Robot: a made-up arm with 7 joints. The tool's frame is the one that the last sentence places.
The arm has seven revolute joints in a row. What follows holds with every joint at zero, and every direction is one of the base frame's.
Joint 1 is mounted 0.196 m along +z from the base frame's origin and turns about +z.
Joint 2 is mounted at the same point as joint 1 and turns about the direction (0, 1, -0.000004).
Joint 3 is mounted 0.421 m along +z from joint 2 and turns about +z.
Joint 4 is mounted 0.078 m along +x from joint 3 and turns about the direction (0, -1, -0.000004).
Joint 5 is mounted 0.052 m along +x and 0.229 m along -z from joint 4 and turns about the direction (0, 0.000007, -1).
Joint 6 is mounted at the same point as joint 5 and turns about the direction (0, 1, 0.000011).
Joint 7 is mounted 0.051 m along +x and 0.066 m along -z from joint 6 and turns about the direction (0, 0.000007, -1).
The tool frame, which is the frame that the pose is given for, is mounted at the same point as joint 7; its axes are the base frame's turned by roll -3.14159, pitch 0 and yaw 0 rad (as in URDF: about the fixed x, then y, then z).
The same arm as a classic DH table. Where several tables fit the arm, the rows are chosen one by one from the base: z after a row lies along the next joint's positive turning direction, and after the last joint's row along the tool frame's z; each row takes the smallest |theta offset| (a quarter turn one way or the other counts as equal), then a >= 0, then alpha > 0; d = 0 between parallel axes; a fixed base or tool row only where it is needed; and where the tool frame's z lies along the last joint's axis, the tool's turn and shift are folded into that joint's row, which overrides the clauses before.
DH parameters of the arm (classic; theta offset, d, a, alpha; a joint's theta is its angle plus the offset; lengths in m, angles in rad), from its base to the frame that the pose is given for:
joint 1: 0 0.196 0 -1.5708
joint 2: 0 0 0 1.5708
joint 3: 0 0.421 0.078 1.5708
joint 4: 0 0 0.052 1.5708
joint 5: 0 0.229 0 1.5708
joint 6: 0 0 0.051 -1.5708
joint 7: 0 0.066 0 0

